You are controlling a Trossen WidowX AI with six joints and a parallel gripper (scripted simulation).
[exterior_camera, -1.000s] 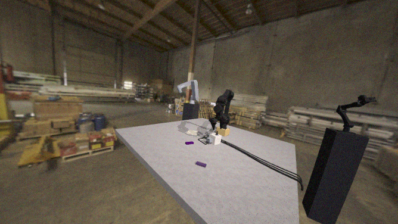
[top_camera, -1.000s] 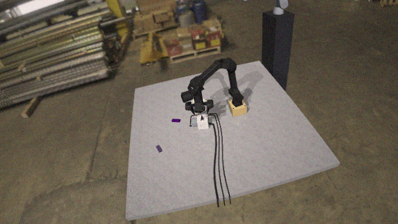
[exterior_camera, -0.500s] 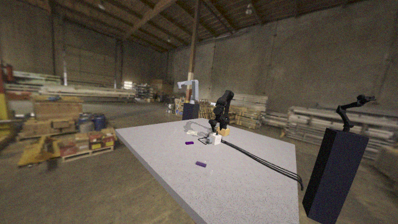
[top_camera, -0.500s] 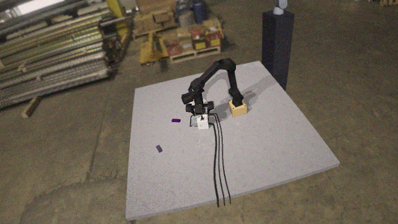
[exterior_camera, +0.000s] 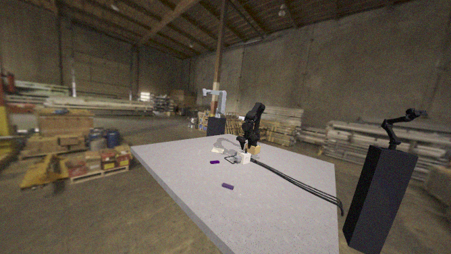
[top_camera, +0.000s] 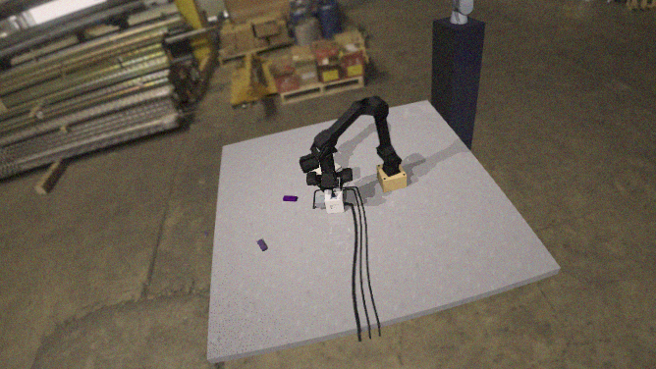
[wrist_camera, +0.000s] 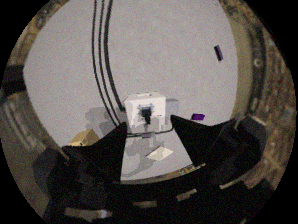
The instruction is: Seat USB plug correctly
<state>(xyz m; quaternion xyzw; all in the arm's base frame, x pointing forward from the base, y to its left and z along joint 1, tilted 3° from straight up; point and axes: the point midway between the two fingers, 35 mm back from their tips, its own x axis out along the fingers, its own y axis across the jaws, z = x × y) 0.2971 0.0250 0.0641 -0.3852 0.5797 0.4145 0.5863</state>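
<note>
The USB plug is 2 cm below my gripper tip. The rest, counted from my gripper tip: white card (28 cm to the right, 10 cm below, 6 cm behind).
</note>
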